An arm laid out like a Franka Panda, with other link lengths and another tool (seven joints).
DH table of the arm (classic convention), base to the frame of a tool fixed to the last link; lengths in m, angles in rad. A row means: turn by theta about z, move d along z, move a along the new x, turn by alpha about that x. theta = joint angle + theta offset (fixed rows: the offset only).
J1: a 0, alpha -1.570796, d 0.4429, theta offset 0
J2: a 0, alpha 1.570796, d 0, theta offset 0
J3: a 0.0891, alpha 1.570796, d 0.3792, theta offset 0
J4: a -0.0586, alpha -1.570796, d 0, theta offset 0
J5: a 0, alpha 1.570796, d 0.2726, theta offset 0
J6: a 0.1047, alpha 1.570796, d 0, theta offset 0
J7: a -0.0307, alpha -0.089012, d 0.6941, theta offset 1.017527
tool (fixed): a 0, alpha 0, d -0.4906, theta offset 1.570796
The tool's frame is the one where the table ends.
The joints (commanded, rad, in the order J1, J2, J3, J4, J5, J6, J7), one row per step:
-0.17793, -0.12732, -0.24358, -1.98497, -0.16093, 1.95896, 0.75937
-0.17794, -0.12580, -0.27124, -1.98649, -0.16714, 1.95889, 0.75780
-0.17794, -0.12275, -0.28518, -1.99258, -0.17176, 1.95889, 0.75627
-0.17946, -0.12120, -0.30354, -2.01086, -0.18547, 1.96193, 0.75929
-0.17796, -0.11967, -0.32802, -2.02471, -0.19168, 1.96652, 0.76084
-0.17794, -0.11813, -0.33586, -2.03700, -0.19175, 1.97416, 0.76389
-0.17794, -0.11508, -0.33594, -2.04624, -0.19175, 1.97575, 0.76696
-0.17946, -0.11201, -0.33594, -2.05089, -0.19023, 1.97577, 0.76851
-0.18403, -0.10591, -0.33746, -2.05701, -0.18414, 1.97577, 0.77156
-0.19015, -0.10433, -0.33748, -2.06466, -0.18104, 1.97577, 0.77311
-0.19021, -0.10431, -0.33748, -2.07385, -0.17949, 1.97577, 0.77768
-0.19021, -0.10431, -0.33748, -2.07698, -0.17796, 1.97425, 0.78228
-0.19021, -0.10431, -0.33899, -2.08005, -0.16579, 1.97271, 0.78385
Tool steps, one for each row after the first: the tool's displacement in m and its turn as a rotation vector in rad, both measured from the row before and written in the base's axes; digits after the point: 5 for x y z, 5 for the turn. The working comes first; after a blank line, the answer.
Tool pose at each row, in the base's axes (x y z in m, rotation vector in rad; the steps are taken from these numbers as rounded here):
0.44712, -0.20563, 0.61704, -0.89400, -3.00652, 0.16587
0.44080, -0.21897, 0.61514, -0.92801, -2.98998, 0.16944
0.43677, -0.22524, 0.61070, -0.94000, -2.97488, 0.17227
0.42865, -0.23404, 0.60200, -0.95832, -2.94799, 0.18342
0.42113, -0.24360, 0.59546, -0.98430, -2.92567, 0.18376
0.41843, -0.24610, 0.59046, -0.99520, -2.91553, 0.17985
0.41727, -0.24525, 0.58531, -0.99472, -2.90502, 0.17745
0.41646, -0.24525, 0.58191, -0.99670, -2.89680, 0.17412
0.41487, -0.24658, 0.57650, -1.00808, -2.88148, 0.16377
0.41212, -0.24782, 0.57251, -1.01673, -2.86946, 0.15669
0.41021, -0.24660, 0.56860, -1.02016, -2.85955, 0.15133
0.40931, -0.24611, 0.56706, -1.02596, -2.85341, 0.14765
0.40875, -0.24489, 0.56554, -1.03557, -2.84775, 0.12892

-0.00632, -0.01334, -0.00190, -0.00111, 0.00500, -0.02407
-0.00403, -0.00627, -0.00444, 0.00087, 0.01029, -0.01075
-0.00812, -0.00880, -0.00870, -0.00210, 0.01998, -0.01744
-0.00752, -0.00956, -0.00654, 0.00260, 0.01153, -0.02115
-0.00270, -0.00250, -0.00500, 0.00381, 0.00482, -0.00920
-0.00116, 0.00085, -0.00515, 0.00432, 0.00919, -0.00254
-0.00081, 0.00000, -0.00340, 0.00401, 0.00616, -0.00343
-0.00159, -0.00133, -0.00541, 0.00912, 0.00816, -0.01114
-0.00275, -0.00124, -0.00399, 0.00654, 0.00659, -0.00859
-0.00191, 0.00122, -0.00391, 0.00560, 0.00672, -0.00487
-0.00090, 0.00049, -0.00154, 0.00318, 0.00284, -0.00525
-0.00056, 0.00122, -0.00152, 0.01201, -0.00164, -0.00799

